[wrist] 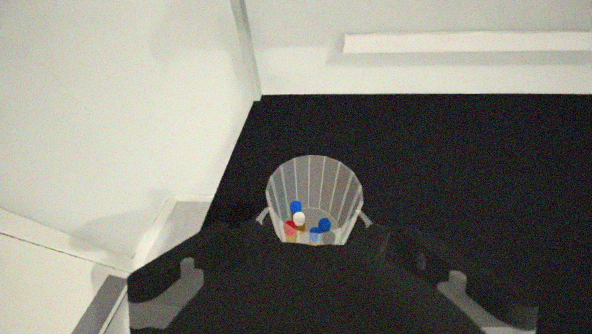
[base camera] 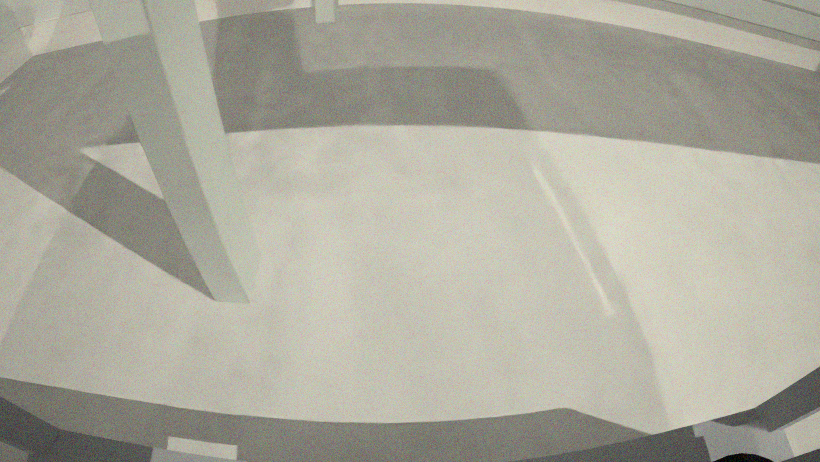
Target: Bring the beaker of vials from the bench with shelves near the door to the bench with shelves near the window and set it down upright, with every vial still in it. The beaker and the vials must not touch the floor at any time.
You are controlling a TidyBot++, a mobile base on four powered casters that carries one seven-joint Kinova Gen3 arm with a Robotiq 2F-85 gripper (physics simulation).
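Observation:
The clear beaker (wrist: 314, 192) shows in the wrist view, seen from above at a slant, with its rim open toward the camera. Several capped vials lie low inside it: a red-capped vial (wrist: 290, 228), a white-capped vial (wrist: 299, 218) and blue-capped vials, one blue-capped vial (wrist: 324, 224) being at the right. My gripper (wrist: 311, 219) is shut on the beaker, one fingertip at each side. The beaker is over a black bench top (wrist: 425, 150); whether its base touches the surface is hidden. The frames do not tell which bench this is.
A pale wall or panel (wrist: 115, 100) rises left of the black top, with an upright post (wrist: 246, 50) at its back corner. A pale ledge (wrist: 465, 42) runs behind. In the base camera view, a pale leg (base camera: 189, 154) stands on the floor (base camera: 401, 258), left of centre.

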